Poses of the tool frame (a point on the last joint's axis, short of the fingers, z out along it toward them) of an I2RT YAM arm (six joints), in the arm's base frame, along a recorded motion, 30 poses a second.
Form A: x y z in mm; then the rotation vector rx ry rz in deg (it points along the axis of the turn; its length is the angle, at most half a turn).
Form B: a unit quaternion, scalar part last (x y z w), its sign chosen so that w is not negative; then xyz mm. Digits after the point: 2 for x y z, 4 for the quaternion.
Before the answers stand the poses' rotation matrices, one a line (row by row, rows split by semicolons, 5 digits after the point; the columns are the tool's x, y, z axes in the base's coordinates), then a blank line. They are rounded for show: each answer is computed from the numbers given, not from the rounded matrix.
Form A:
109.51 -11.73 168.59 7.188 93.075 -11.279
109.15 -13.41 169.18 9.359 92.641 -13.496
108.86 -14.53 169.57 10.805 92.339 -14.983
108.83 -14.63 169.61 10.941 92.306 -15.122
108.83 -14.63 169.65 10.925 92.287 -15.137
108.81 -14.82 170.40 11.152 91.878 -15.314
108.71 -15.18 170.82 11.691 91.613 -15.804
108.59 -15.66 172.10 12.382 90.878 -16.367
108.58 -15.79 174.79 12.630 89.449 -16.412
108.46 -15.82 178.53 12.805 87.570 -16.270
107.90 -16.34 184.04 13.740 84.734 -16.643
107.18 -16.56 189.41 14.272 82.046 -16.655
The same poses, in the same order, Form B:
-0.06404 0.20064 0.97757; -0.03867 0.97835 -0.20333; -0.99720 -0.05082 -0.05490
-0.06065 0.24800 0.96686; -0.03816 0.96736 -0.25052; -0.99743 -0.05208 -0.04920
-0.05857 0.27938 0.95839; -0.03800 0.95872 -0.28180; -0.99756 -0.05292 -0.04554
-0.05831 0.28231 0.95755; -0.03799 0.95786 -0.28472; -0.99758 -0.05298 -0.04513
-0.05804 0.28231 0.95757; -0.03837 0.95784 -0.28472; -0.99758 -0.05327 -0.04476
-0.05139 0.28705 0.95654; -0.03872 0.95651 -0.28912; -0.99793 -0.05189 -0.03804
-0.04793 0.29818 0.95330; -0.03845 0.95314 -0.30007; -0.99811 -0.05104 -0.03422
-0.03660 0.31220 0.94931; -0.03861 0.94880 -0.31352; -0.99858 -0.04813 -0.02267
-0.01215 0.31692 0.94837; -0.04040 0.94751 -0.31715; -0.99911 -0.04217 0.00129
0.02052 0.31926 0.94745; -0.04236 0.94707 -0.31821; -0.99889 -0.03361 0.03296
0.06827 0.33562 0.93952; -0.04468 0.94180 -0.33319; -0.99667 -0.01923 0.07929
0.11417 0.34333 0.93225; -0.04735 0.93920 -0.34010; -0.99233 -0.00531 0.12348

0.0559 0.7241 -0.0877 0.6818 109.51 -11.73 168.59
0.0728 0.7206 -0.1050 0.6815 109.15 -13.41 169.18
0.0840 0.7181 -0.1165 0.6809 108.86 -14.53 169.57
0.0851 0.7179 -0.1176 0.6809 108.83 -14.63 169.61
0.0850 0.7177 -0.1177 0.6810 108.83 -14.63 169.65
0.0868 0.7152 -0.1192 0.6832 108.81 -14.82 170.40
0.0910 0.7133 -0.1231 0.6839 108.71 -15.18 170.82
0.0965 0.7085 -0.1276 0.6873 108.59 -15.66 172.10
0.0988 0.6997 -0.1284 0.6958 108.58 -15.79 174.79
0.1006 0.6880 -0.1278 0.7072 108.46 -15.82 178.53
0.1086 0.6697 -0.1315 0.7227 107.90 -16.34 184.04
0.1135 0.6522 -0.1324 0.7377 107.18 -16.56 189.41

